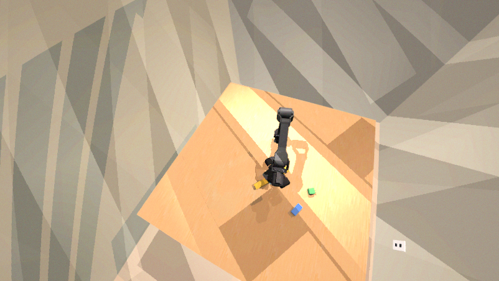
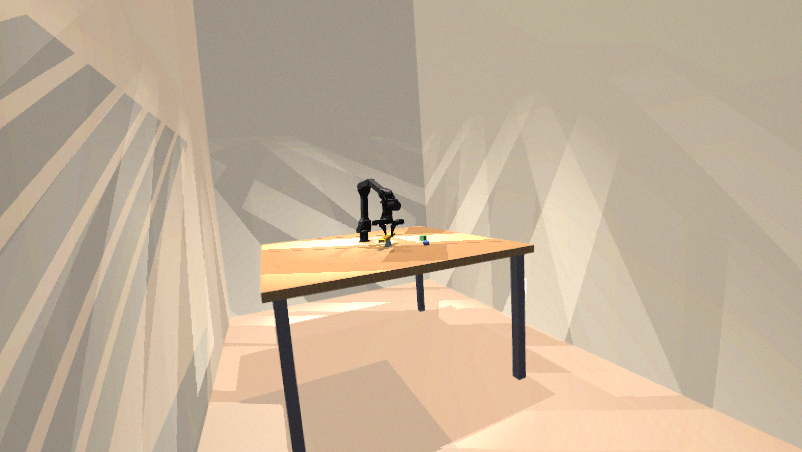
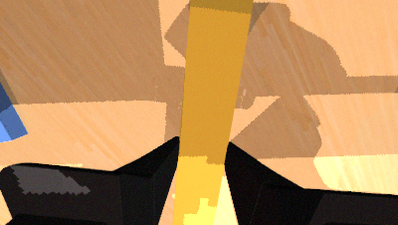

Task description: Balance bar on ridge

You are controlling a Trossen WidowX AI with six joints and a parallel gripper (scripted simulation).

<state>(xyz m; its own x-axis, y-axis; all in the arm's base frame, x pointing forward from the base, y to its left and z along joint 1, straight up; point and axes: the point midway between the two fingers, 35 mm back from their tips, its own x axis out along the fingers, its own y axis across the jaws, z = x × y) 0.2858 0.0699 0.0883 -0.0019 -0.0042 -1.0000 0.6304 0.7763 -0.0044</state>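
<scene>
Right now the yellow bar is 2 cm to the right of my gripper tip and 2 cm ahead of it. Round my gripper tip: green cube 23 cm to the left, 4 cm below; flat blue block 18 cm to the left, 13 cm ahead, 5 cm below.
</scene>
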